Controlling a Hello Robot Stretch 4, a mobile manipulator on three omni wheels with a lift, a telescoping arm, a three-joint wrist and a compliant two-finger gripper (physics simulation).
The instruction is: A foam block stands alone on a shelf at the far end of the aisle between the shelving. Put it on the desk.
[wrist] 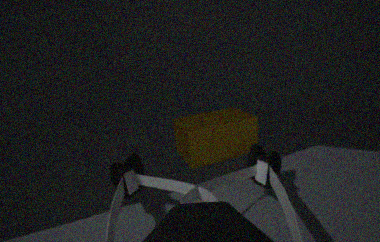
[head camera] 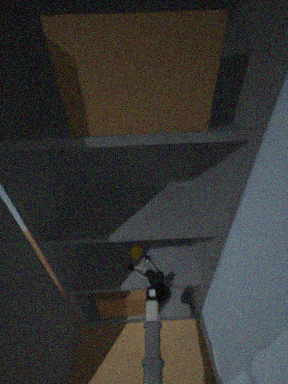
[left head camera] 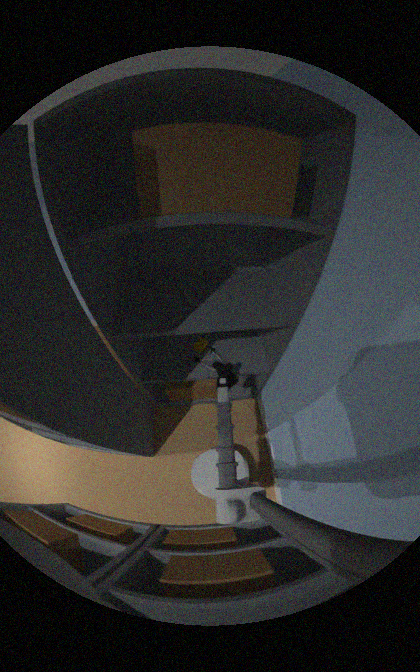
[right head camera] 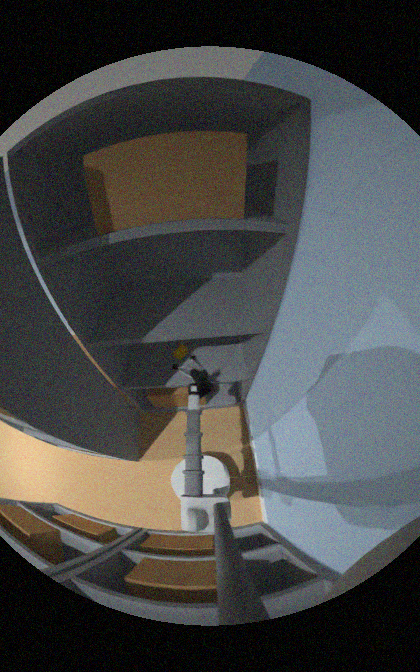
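The yellow-orange foam block stands in the shaded part of a grey shelf, turned at an angle. My gripper is open, its two fingertips well apart with nothing between them. The block lies just beyond the fingertips, nearer the right one in the wrist view, whose dark pad overlaps the block's lower right corner. The block's underside is hard to make out in the dark. The desk does not show in any view.
Shelf boards run above the arm, with a large cardboard box on the upper one. A pale blue wall is close on the right. A dark panel stands left. More boxed shelving is at the bottom.
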